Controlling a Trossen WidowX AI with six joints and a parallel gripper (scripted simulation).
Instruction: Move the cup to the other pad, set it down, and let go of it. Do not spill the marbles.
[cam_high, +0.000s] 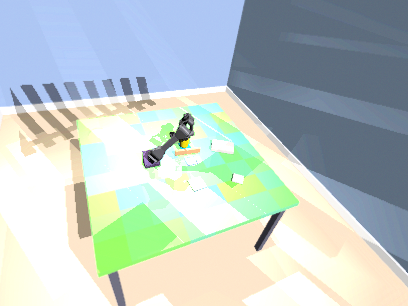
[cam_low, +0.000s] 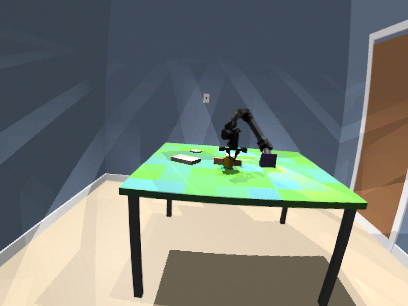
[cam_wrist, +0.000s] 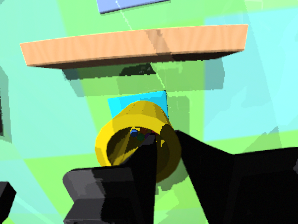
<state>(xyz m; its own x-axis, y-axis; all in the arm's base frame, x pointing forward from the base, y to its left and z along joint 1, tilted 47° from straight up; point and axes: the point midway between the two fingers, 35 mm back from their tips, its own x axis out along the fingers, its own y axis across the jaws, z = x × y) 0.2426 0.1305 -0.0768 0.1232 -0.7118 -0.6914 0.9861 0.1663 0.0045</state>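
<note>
Now: gripper tip 20 mm short of the yellow cup and 10 mm above it. The rest, counted from my gripper tip: wooden bar: 30 mm ahead, 90 mm to the right, 30 mm below; cyan pad: 30 mm ahead, 50 mm below; blue pad: 40 mm ahead, 170 mm to the right, 50 mm below.
</note>
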